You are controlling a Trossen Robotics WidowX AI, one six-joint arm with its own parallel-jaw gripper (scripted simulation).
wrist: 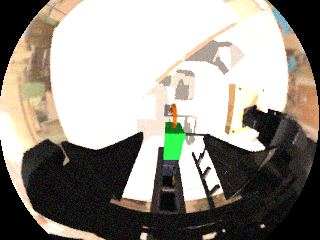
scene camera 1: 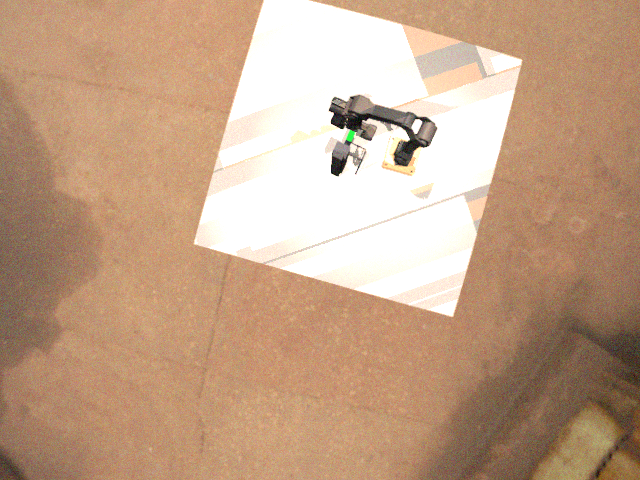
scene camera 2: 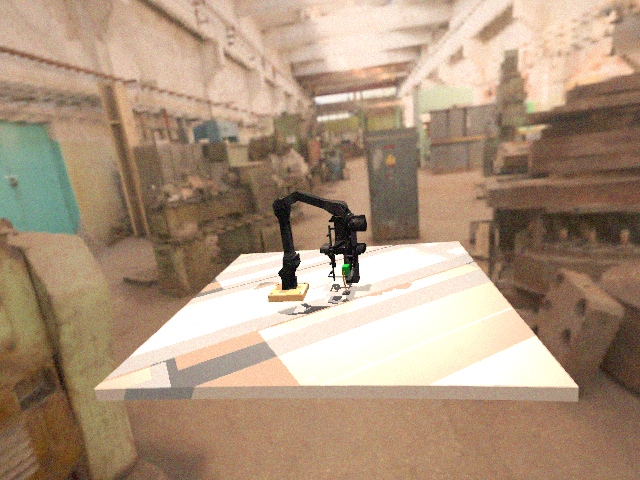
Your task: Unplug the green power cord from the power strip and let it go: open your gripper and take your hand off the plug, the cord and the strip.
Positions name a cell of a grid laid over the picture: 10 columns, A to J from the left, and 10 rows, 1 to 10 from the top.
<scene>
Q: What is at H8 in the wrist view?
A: My gripper.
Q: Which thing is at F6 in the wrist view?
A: A green plug.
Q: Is my gripper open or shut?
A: Open.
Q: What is my gripper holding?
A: Nothing.
</scene>
